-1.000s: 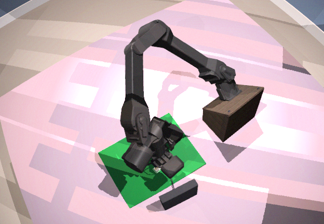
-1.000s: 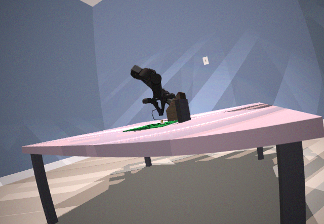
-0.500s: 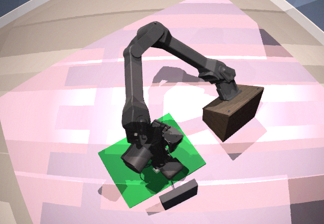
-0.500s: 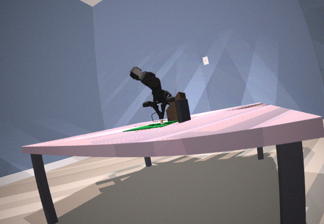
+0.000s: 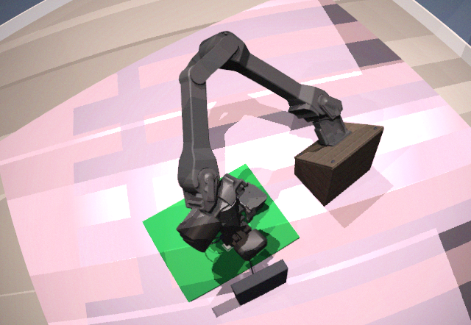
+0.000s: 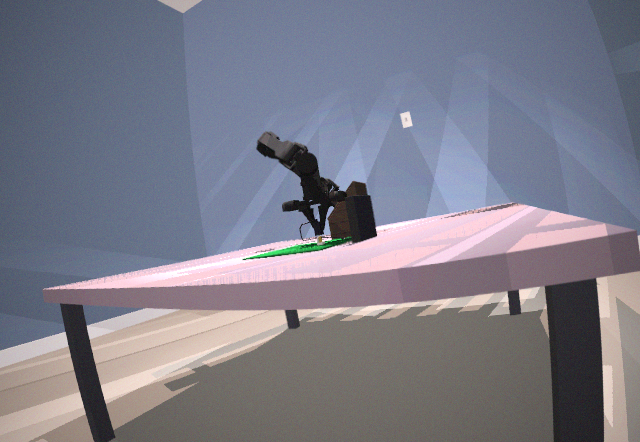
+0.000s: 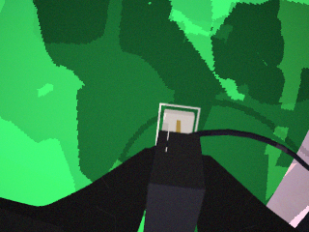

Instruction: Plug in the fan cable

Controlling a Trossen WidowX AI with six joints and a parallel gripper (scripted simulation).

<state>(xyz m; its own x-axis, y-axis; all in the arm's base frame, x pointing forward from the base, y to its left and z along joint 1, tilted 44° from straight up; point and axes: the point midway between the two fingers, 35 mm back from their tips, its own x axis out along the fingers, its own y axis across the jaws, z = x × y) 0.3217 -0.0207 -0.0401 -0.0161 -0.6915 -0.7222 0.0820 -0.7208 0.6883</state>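
Now: the dark plug 1 cm ahead of my gripper tip and 1 cm above it. Round my gripper tip: black fan: 13 cm to the left, 2 cm ahead, 2 cm above; then green board: 6 cm below, 4 cm to the right, 1 cm ahead; then white-framed four-pin header: 4 cm below, 1 cm ahead.
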